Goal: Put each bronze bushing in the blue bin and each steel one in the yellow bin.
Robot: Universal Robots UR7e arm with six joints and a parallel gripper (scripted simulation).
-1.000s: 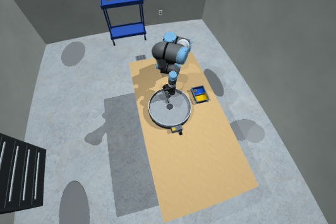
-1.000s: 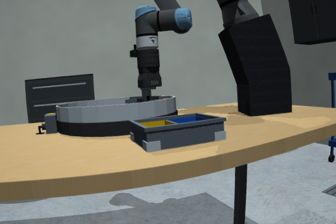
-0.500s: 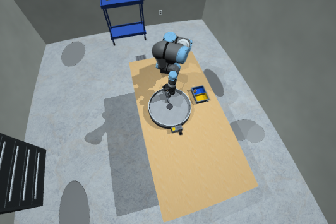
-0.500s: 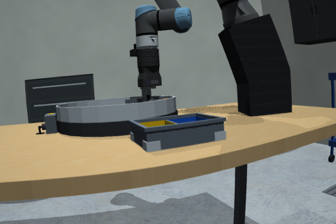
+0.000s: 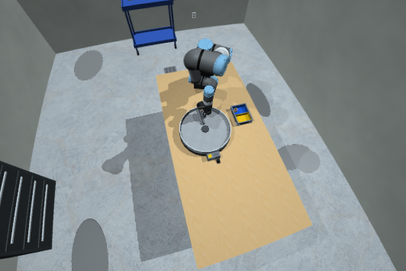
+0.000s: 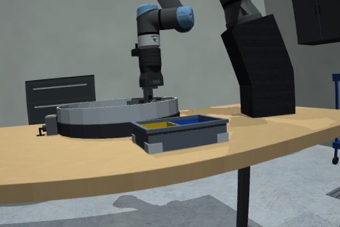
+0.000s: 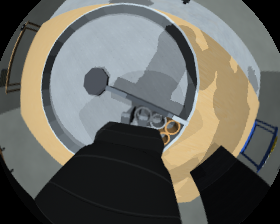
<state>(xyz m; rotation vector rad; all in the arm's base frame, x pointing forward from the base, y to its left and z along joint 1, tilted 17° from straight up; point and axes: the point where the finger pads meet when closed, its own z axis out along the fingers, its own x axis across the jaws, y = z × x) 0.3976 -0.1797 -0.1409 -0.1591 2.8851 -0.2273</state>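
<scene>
My gripper is now 10 cm short of the grey two-part tray, 33 cm to the right of it and 6 cm above it. Also, from my hand: round grey turntable (11 cm ahead, 4 cm to the right, 3 cm below).
</scene>
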